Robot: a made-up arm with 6 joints.
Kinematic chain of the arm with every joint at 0, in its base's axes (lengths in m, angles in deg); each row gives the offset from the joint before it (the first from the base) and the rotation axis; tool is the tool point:
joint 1: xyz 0 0 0.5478 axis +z
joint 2: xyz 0 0 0 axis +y
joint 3: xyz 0 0 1.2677 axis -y
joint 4: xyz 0 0 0 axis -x
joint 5: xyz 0.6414 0 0 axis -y
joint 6: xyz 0 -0.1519 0 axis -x
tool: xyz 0 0 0
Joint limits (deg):
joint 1: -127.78..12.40
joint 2: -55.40..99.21
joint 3: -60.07..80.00
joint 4: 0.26..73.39
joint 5: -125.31..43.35
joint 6: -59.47..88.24
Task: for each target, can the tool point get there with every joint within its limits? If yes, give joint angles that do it. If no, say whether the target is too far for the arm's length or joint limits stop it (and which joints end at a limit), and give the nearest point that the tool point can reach.
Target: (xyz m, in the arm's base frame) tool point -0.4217 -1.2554 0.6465
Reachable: yes | joints -102.83 56.93 -16.40 29.36 3.85 -9.99
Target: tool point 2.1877 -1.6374 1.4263
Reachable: no: too far | nearest point 1.4679 -1.0986 1.1372 | short by 0.944 m
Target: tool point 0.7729 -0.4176 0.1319
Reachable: yes | joints -18.86 85.98 -46.22 16.88 -91.13 67.41
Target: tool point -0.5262 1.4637 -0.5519
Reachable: no: joint limits stop it (at a limit: joint 1, joint 2, joint 3, joint 4) | nearest point 0.6959 0.1085 -0.0182 | short by 1.901 m
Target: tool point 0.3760 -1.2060 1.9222
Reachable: yes | joints -66.68 33.00 55.15 29.54 -49.71 -1.33
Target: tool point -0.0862 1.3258 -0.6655
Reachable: no: joint limits stop it (at a limit: joint 1, joint 2, joint 4) | nearest point 0.7684 0.1245 -0.1110 | short by 1.575 m
